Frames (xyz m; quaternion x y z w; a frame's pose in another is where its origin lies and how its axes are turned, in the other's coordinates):
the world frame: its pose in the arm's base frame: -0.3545 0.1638 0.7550 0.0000 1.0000 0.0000 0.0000
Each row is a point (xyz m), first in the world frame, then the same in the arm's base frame.
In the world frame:
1: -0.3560 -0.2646 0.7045
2: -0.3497 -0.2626 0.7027
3: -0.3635 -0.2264 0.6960
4: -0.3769 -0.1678 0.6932
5: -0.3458 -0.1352 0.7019
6: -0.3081 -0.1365 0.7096
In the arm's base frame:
1: 0.0015 -0.1008 0.0505
2: -0.0048 -0.0988 0.0523
3: 0.0090 -0.0626 0.0590
4: 0.0224 -0.0040 0.0618
5: -0.0087 0.0286 0.0531
6: -0.0464 0.0273 0.0454

